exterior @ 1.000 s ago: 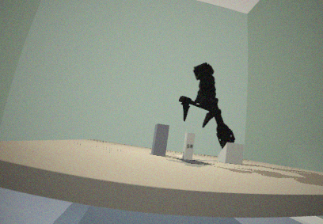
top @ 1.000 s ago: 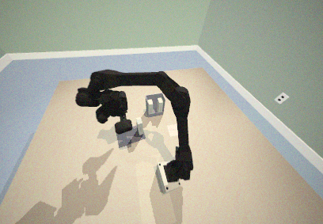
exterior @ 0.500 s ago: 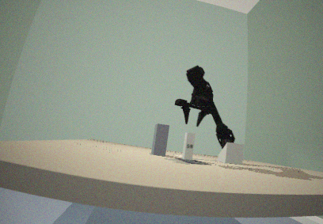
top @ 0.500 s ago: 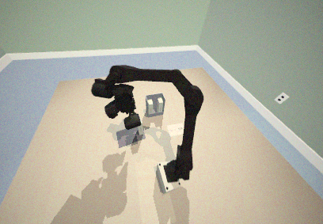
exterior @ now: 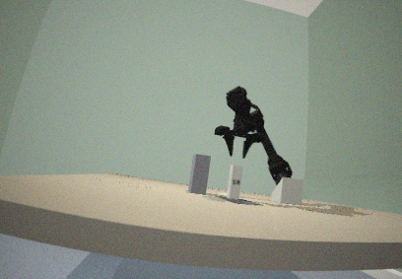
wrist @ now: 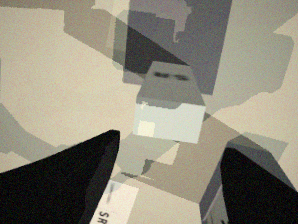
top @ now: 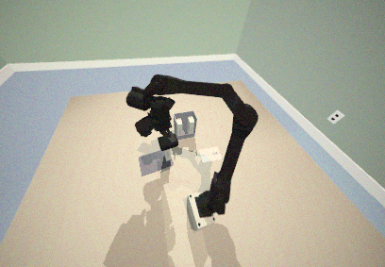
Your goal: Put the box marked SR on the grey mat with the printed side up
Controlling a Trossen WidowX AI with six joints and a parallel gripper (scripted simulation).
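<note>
Now: the white box marked SR 9 cm below my gripper tip. Round my gripper tip: grey mat (15 cm below, 6 cm to the left, 1 cm behind); then white card (22 cm to the right, 15 cm below, 4 cm behind).
</note>
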